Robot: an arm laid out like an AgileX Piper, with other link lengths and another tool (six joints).
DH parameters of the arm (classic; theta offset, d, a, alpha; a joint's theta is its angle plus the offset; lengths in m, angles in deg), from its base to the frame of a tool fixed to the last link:
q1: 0 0.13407 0 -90
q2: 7.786 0 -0.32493 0
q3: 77.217 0 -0.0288 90
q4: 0 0.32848 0 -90
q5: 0 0 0 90
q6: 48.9 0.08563 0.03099 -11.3
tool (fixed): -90 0.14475 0 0
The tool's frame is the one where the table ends.
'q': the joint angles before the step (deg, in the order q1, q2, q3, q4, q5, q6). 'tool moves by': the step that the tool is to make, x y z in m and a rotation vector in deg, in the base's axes. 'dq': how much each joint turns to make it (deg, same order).
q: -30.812 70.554 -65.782 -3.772 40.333 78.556
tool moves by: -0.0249 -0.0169 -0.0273 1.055 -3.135 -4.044
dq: -4.148 -3.133 8.463 2.429 -7.390 0.196
